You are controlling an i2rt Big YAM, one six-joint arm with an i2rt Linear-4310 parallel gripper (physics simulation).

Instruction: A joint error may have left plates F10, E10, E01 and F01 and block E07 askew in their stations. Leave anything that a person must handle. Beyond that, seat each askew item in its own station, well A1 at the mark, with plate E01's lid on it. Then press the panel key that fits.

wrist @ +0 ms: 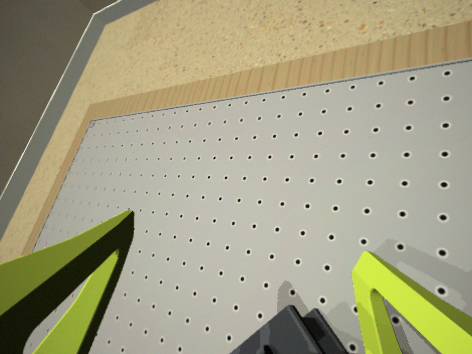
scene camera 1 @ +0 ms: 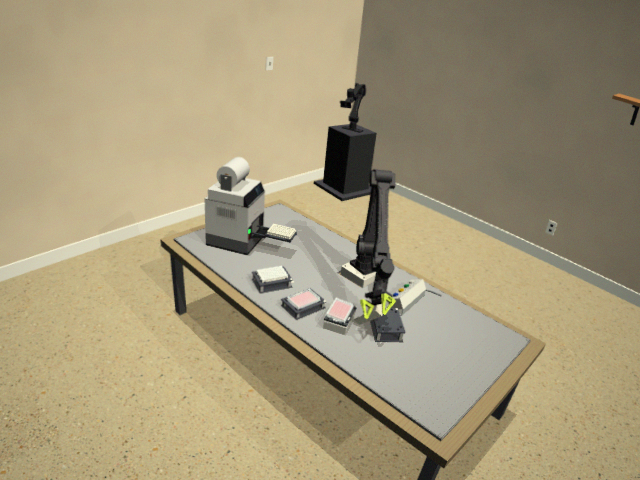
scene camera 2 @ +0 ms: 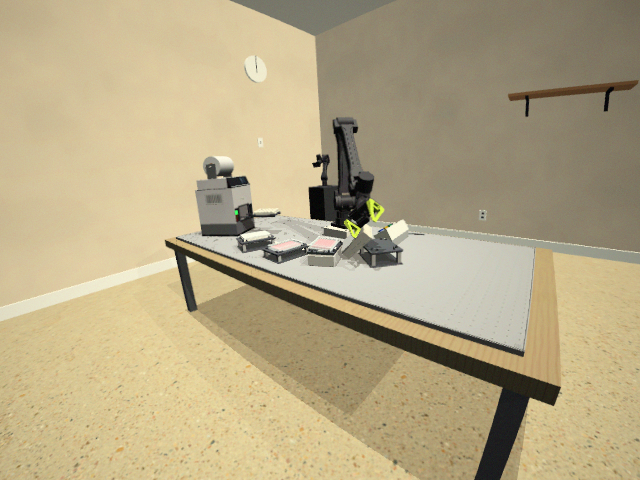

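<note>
My open, empty gripper (scene camera 1: pixel 376 312) (scene camera 2: pixel 363 227) (wrist: pixel 246 234) is low beside the bare dark station (scene camera 1: pixel 388 327) (scene camera 2: pixel 382 246) (wrist: pixel 282 336). The cream block E07 (scene camera 2: pixel 356 243) is off that station, tilted steeply against its left side in scene view 2; the gripper mostly hides it in scene view 1. A pink plate (scene camera 1: pixel 340 310) (scene camera 2: pixel 324 242) sits on a grey-based station. Another pink plate (scene camera 1: pixel 305 299) (scene camera 2: pixel 285 246) and a white plate (scene camera 1: pixel 272 273) (scene camera 2: pixel 255 236) sit on low dark stations. A pale plate (scene camera 1: pixel 281 230) (scene camera 2: pixel 267 212) is on the machine's tray. Plate labels are unreadable.
The key panel (scene camera 1: pixel 412 296) (scene camera 2: pixel 395 232) with coloured keys stands behind the bare station. The grey-white machine (scene camera 1: pixel 232 217) (scene camera 2: pixel 222 206) with a green light stands at the far left. A second small arm (scene camera 1: pixel 354 103) (scene camera 2: pixel 324 167) is on a black pedestal (scene camera 1: pixel 348 160) beyond the table.
</note>
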